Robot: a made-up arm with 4 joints. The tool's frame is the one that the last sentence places.
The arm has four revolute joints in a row. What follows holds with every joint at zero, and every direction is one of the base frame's. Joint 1 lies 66 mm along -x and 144 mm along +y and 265 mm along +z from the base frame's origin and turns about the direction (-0.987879, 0.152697, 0.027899). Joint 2 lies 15 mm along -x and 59 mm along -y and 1 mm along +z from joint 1 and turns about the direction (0.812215, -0.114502, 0.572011). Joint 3 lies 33 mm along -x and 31 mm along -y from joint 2 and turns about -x. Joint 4 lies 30 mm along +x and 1 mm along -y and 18 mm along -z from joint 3 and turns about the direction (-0.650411, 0.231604, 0.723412). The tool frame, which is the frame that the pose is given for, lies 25 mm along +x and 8 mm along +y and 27 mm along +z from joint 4; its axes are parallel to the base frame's.
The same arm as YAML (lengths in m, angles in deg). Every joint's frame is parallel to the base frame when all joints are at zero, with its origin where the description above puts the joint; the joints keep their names.
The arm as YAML. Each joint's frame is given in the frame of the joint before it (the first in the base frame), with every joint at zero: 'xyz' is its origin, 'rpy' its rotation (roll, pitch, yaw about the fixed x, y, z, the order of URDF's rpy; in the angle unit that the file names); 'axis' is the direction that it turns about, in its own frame. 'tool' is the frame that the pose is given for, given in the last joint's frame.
units:
  length: m
  angle: deg
joints:
  - name: joint 1
    type: revolute
    origin:
      xyz: [-0.066, 0.144, 0.265]
      rpy: [0.0, 0.0, 0.0]
    axis: [-0.987879, 0.152697, 0.027899]
  - name: joint 2
    type: revolute
    origin:
      xyz: [-0.015, -0.059, 0.001]
      rpy: [0.0, 0.0, 0.0]
    axis: [0.812215, -0.114502, 0.572011]
  - name: joint 3
    type: revolute
    origin:
      xyz: [-0.033, -0.031, 0.0]
      rpy: [0.0, 0.0, 0.0]
    axis: [-1.0, 0.0, 0.0]
  - name: joint 4
    type: revolute
    origin:
      xyz: [0.03, -0.001, -0.018]
      rpy: [0.0, 0.0, 0.0]
    axis: [-0.650411, 0.231604, 0.723412]
tool:
  origin:
    xyz: [0.025, 0.008, 0.027]
    rpy: [0.0, 0.0, 0.0]

